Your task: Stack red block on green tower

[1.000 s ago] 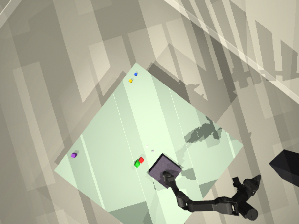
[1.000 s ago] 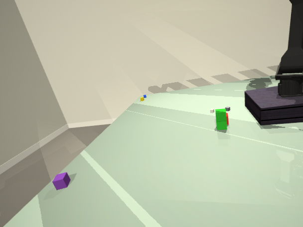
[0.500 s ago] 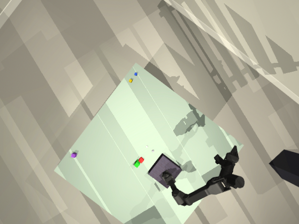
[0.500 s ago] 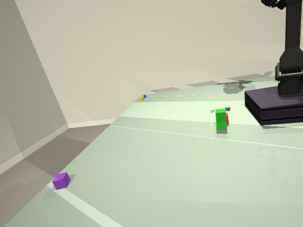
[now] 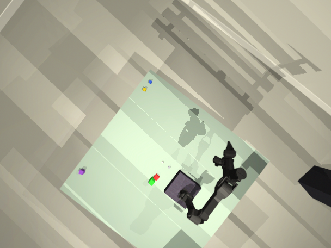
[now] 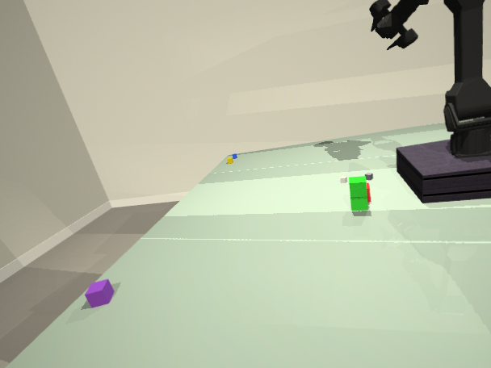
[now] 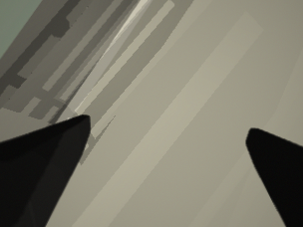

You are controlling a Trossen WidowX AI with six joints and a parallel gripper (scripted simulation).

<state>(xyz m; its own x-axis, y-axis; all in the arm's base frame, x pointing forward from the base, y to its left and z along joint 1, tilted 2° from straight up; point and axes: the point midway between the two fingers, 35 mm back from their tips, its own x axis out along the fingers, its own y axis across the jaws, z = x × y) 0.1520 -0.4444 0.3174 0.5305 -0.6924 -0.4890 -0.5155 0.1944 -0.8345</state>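
Now: gripper tip 55 cm to the right of the red block, 37 cm above it and 6 cm short of it. Also, from my gripper tip: grey piece (42 cm to the left, 38 cm below, 5 cm ahead); then white piece (43 cm to the left, 38 cm below, 12 cm ahead); then yellow block (68 cm ahead, 37 cm below, 13 cm to the left).
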